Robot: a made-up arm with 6 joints. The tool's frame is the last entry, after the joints. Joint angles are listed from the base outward.
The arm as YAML. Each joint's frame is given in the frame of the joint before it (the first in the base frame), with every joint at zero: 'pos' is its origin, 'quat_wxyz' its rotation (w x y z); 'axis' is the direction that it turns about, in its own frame. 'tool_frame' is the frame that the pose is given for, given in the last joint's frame.
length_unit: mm
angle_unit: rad
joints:
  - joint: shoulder
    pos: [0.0, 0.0, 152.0]
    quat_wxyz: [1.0, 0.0, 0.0, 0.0]
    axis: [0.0, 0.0, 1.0]
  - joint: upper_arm
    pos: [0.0, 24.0, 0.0]
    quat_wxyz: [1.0, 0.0, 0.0, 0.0]
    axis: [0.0, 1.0, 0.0]
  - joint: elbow
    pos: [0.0, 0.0, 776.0]
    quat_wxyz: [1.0, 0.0, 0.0, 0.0]
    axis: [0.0, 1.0, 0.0]
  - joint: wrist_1
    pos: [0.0, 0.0, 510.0]
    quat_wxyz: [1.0, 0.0, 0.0, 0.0]
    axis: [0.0, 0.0, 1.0]
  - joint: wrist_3
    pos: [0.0, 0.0, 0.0]
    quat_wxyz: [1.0, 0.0, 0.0, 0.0]
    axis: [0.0, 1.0, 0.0]
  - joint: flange
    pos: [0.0, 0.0, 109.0]
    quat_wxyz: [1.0, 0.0, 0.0, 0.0]
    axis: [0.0, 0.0, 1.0]
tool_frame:
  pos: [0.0, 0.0, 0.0]
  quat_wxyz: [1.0, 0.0, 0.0, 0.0]
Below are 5 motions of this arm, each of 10 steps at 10 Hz.
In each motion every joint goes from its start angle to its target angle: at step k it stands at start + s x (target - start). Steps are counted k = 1, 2, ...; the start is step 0. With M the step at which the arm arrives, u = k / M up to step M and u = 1 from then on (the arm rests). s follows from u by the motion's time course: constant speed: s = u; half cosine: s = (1 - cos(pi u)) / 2; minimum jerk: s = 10 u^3 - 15 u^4 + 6 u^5.
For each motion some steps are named. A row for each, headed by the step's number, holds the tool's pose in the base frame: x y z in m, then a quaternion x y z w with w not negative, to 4 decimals.
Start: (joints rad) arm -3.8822 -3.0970 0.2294 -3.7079 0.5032 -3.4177
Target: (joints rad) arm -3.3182 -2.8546 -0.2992 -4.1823 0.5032 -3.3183
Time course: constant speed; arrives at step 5
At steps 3, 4, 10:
3: 0.1352 -0.1265 -1.2159 0.9253 0.3095 -0.2102 0.0620
4: 0.1534 -0.1152 -1.2083 0.8864 0.3978 -0.2259 0.0710
10: 0.1706 -0.1009 -1.1974 0.8390 0.4823 -0.2389 0.0801

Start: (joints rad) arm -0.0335 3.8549 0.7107 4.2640 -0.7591 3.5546
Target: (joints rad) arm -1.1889 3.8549 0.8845 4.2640 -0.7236 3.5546
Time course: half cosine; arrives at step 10
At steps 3, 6, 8, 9, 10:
3: -1.0327 0.3822 -0.4680 -0.5977 -0.1900 0.2375 0.7418
6: -0.7101 0.8440 -0.4226 -0.6054 -0.0163 0.0602 0.7934
8: -0.4406 1.0106 -0.3972 -0.5883 0.0770 -0.0445 0.8037
9: -0.3563 1.0429 -0.3900 -0.5808 0.1026 -0.0747 0.8041
10: -0.3267 1.0524 -0.3876 -0.5780 0.1113 -0.0852 0.8039

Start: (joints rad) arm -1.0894 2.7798 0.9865 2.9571 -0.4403 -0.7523
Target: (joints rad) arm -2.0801 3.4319 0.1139 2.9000 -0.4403 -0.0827
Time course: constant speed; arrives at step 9
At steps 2, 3, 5, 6, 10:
2: -0.0379 0.1995 -1.0915 -0.8498 0.2085 0.2736 0.3994
3: -0.0226 0.2452 -1.1106 -0.8334 0.2853 0.2612 0.3947
5: 0.0370 0.3313 -1.1356 -0.7794 0.4345 0.2372 0.3840
6: 0.0806 0.3681 -1.1416 -0.7420 0.5055 0.2257 0.3781
10: 0.2565 0.4328 -1.1333 -0.5915 0.6961 0.1932 0.3581

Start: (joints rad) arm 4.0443 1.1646 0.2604 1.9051 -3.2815 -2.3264
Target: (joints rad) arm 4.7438 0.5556 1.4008 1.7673 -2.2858 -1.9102
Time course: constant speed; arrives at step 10
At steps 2, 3, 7, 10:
2: -0.5245 -0.9343 0.5569 -0.6262 0.3695 0.0421 0.6853
3: -0.4567 -0.9428 0.5726 -0.6381 0.3300 0.1185 0.6855
7: -0.1959 -0.9057 0.6191 -0.6670 0.1437 0.3974 0.6136
10: -0.0313 -0.8110 0.6314 -0.6668 -0.0193 0.5563 0.4955

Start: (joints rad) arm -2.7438 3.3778 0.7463 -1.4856 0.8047 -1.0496
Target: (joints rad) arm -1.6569 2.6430 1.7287 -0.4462 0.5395 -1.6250
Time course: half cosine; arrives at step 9
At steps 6, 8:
6: 0.1003 0.3146 -0.7773 -0.1924 0.6517 0.7080 0.1923
8: 0.0250 0.2268 -0.6960 -0.1977 0.6239 0.7436 0.1366

